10 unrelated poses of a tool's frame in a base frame.
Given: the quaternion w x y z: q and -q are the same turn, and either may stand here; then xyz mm.
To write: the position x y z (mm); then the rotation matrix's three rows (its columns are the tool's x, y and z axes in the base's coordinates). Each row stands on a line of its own. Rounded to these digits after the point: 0 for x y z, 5 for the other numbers.
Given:
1: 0.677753 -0.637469 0.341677 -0.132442 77 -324 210
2: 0.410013 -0.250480 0.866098 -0.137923 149 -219 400
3: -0.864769 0.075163 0.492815 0.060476 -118 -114 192
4: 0.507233 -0.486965 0.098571 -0.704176 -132 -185 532
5: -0.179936 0.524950 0.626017 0.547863 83 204 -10
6: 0.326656 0.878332 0.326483 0.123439 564 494 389
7: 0.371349 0.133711 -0.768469 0.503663 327 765 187
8: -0.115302 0.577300 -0.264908 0.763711 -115 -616 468
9: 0.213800 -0.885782 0.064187 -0.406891 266 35 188
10: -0.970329 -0.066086 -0.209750 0.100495 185 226 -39
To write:
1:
77 -324 210
0.73143 -0.25609 0.63200
-0.61514 0.15218 0.77359
-0.29429 -0.95460 -0.04622

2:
149 -219 400
-0.53830 -0.32078 0.77932
-0.54698 0.83647 -0.03351
-0.64113 -0.44431 -0.62573

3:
-118 -114 192
0.50695 0.17868 -0.84325
-0.03051 0.98139 0.18960
0.86143 -0.07039 0.50297

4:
-132 -185 532
-0.01116 0.61836 0.78581
-0.81036 -0.46600 0.35519
0.58582 -0.63283 0.50630

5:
83 204 -10
-0.38410 0.85442 0.34992
0.46009 -0.15145 0.87486
0.80049 0.49703 -0.33494

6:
564 494 389
0.75634 0.49288 0.43014
0.65417 -0.57341 -0.49322
0.00355 0.65443 -0.75612

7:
327 765 187
-0.68844 -0.57958 -0.43605
0.16856 0.45689 -0.87341
0.70543 -0.67479 -0.21685

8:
-115 -616 468
-0.30686 -0.12975 0.94287
-0.48198 -0.83306 -0.27150
0.82069 -0.53775 0.19310

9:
266 35 188
0.66064 0.06028 0.74828
-0.28770 -0.90034 0.32653
0.69339 -0.43099 -0.57746

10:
185 226 -39
0.89181 0.22275 0.39377
-0.16730 0.97107 -0.17041
-0.42034 0.08609 0.90328

